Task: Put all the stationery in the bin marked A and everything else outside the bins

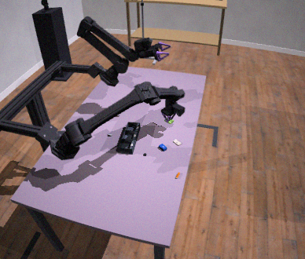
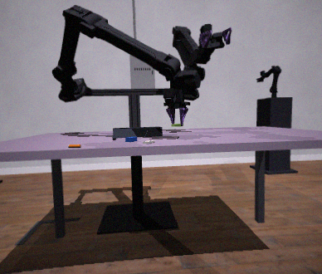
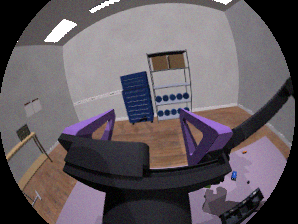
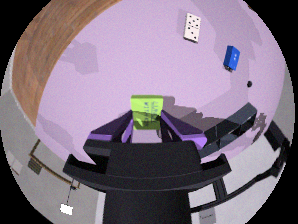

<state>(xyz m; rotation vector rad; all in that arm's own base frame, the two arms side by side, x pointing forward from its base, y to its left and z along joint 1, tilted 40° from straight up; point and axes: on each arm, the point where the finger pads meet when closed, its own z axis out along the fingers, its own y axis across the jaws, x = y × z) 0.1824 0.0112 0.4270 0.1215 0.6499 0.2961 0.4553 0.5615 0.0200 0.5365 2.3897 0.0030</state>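
My right gripper is now 230 mm past the dark bin, 160 mm to the left of it and 50 mm above it. From my right hand the other things lie so: black item 100 mm behind, 280 mm to the right, 70 mm below; then green item 10 mm below; then blue item 10 mm behind, 200 mm to the right, 60 mm below.
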